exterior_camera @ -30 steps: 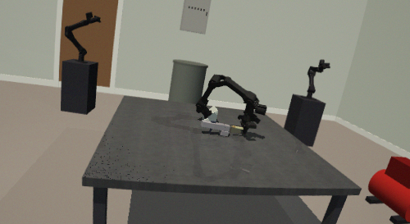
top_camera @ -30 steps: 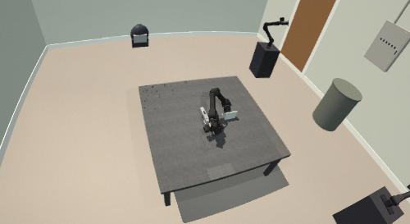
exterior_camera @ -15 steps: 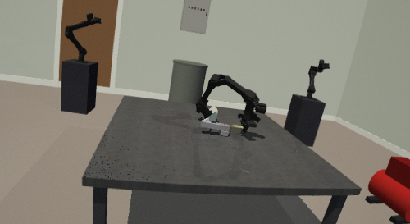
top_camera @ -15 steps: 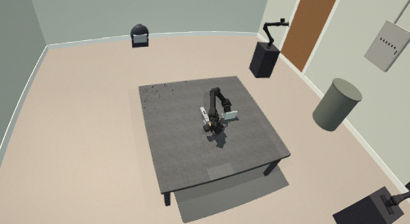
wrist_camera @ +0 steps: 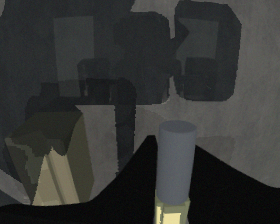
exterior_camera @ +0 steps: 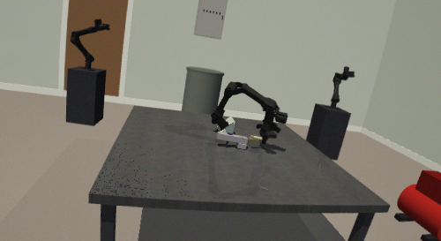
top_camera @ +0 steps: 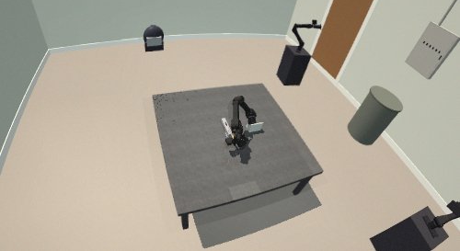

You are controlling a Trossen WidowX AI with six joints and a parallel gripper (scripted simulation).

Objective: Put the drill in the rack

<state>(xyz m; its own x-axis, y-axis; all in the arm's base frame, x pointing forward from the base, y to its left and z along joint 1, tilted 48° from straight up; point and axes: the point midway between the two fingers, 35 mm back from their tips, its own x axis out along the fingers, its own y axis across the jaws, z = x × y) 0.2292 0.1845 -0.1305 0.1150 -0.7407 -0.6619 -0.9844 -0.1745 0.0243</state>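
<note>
My gripper tip is now 4 cm to the left of the drill and 4 cm below it. From my gripper tip the other things lie so: dark blue key 3 cm ahead, 22 cm to the right, 2 cm above.
</note>
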